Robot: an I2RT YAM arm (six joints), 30 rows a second.
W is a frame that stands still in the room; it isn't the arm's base.
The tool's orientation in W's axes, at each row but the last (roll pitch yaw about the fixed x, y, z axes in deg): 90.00, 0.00, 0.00; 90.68, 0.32, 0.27; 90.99, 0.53, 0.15; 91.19, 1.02, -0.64; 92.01, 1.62, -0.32; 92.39, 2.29, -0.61; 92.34, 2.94, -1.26; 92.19, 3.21, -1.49; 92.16, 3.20, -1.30; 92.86, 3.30, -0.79
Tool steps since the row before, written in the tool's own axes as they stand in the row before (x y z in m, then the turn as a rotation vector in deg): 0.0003, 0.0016, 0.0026, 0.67, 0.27, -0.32; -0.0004, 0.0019, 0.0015, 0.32, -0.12, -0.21; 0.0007, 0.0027, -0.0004, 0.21, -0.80, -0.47; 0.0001, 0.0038, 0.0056, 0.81, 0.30, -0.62; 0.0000, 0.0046, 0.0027, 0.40, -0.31, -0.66; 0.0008, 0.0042, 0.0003, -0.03, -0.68, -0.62; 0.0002, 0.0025, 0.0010, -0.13, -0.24, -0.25; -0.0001, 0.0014, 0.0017, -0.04, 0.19, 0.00; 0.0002, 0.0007, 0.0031, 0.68, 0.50, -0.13; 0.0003, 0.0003, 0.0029, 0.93, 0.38, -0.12
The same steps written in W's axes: 0.0003, -0.0026, 0.0016, 0.67, 0.32, 0.27; -0.0004, -0.0015, 0.0019, 0.32, 0.21, -0.12; 0.0007, 0.0004, 0.0027, 0.20, 0.48, -0.79; 0.0001, -0.0057, 0.0037, 0.82, 0.60, 0.30; 0.0001, -0.0029, 0.0045, 0.40, 0.67, -0.30; 0.0010, -0.0005, 0.0041, -0.05, 0.65, -0.65; 0.0003, -0.0011, 0.0024, -0.14, 0.26, -0.22; -0.0001, -0.0018, 0.0013, -0.03, -0.01, 0.19; 0.0002, -0.0031, 0.0006, 0.71, 0.09, 0.47; 0.0003, -0.0029, 0.0001, 0.95, 0.09, 0.33
